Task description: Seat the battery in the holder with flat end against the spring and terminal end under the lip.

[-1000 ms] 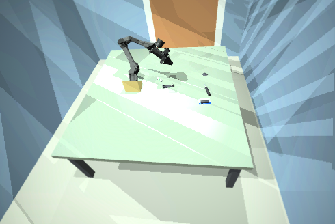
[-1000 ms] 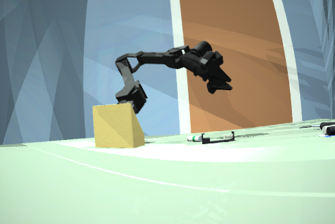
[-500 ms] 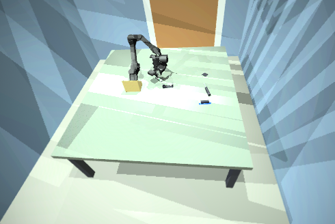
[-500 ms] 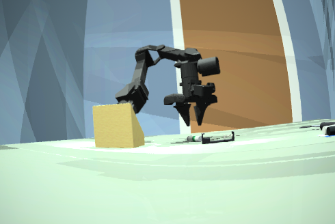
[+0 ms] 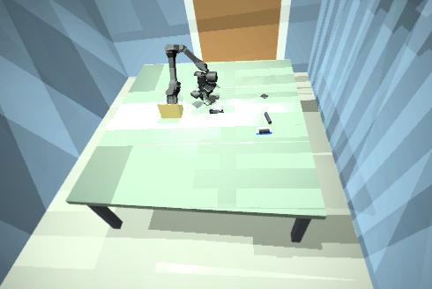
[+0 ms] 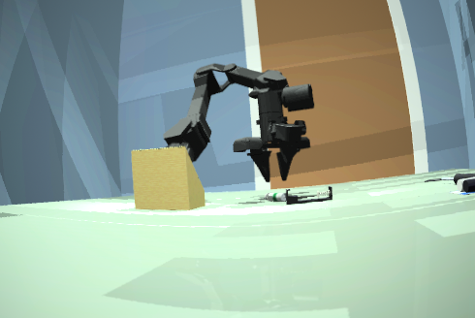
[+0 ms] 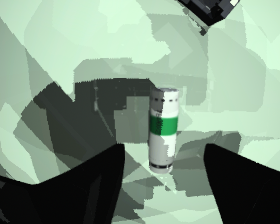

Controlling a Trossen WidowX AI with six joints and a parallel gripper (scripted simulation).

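My gripper tip is 40 mm above the battery. Also, from my gripper tip: screwdriver (420 mm ahead, 100 mm to the right, 30 mm below).
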